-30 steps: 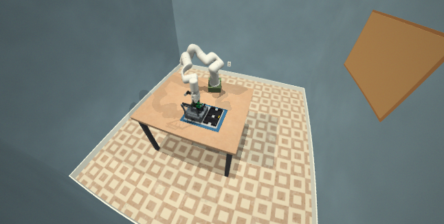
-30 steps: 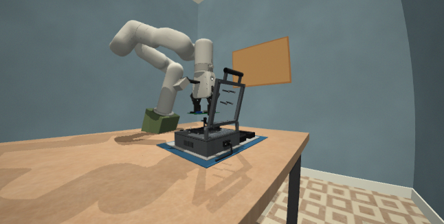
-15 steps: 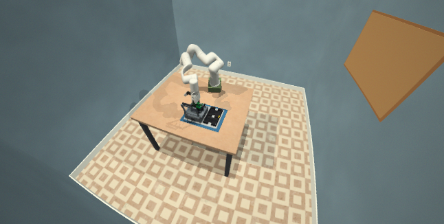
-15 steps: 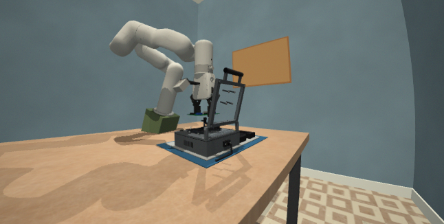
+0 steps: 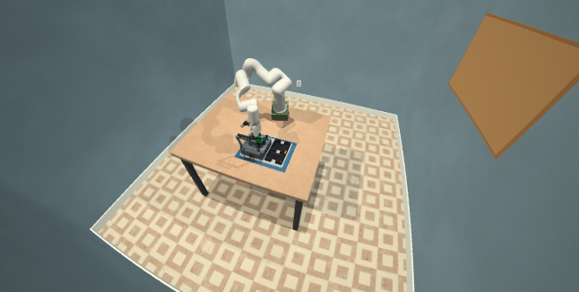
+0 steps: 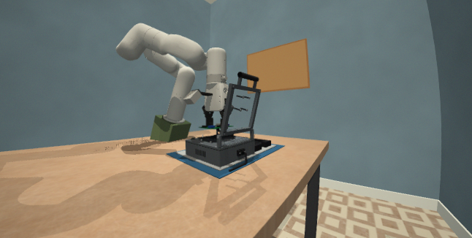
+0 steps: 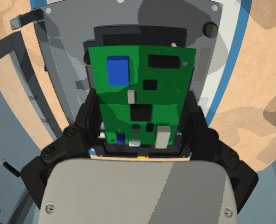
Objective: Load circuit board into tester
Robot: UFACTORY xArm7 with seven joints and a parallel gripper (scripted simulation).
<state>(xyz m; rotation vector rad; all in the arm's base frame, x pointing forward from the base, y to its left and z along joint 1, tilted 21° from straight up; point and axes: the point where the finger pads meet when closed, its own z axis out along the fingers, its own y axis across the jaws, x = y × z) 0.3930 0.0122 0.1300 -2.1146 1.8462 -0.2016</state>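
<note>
Now: the grey tester 40 mm to the left of my hand and 30 mm ahead of it. Round my hand: clear lid: 120 mm ahead, 70 mm above, 20 mm to the left; green circuit board: right at my hand.
</note>
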